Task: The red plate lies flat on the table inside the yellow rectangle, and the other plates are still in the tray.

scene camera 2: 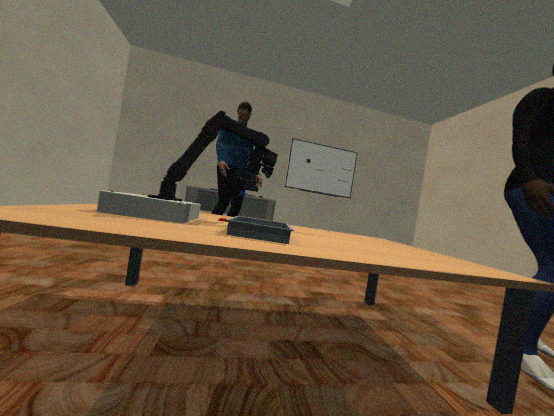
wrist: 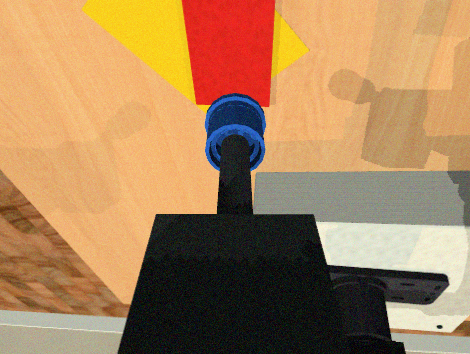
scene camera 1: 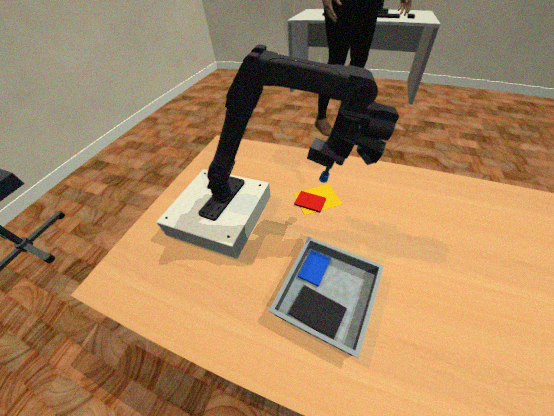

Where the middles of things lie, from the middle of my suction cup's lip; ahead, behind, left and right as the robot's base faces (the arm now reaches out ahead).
My suction cup is 150 mm above the red plate (wrist: 228, 54), 50 mm past it and 20 mm to the right of it. The rest, counted from my suction cup: grey tray (scene camera 1: 352, 281) (290 mm to the right, 130 mm below, 110 mm ahead); blue plate (scene camera 1: 313, 270) (230 mm to the right, 150 mm below, 50 mm ahead); yellow rectangle (wrist: 160, 41) (150 mm below, 50 mm to the left, 30 mm behind).
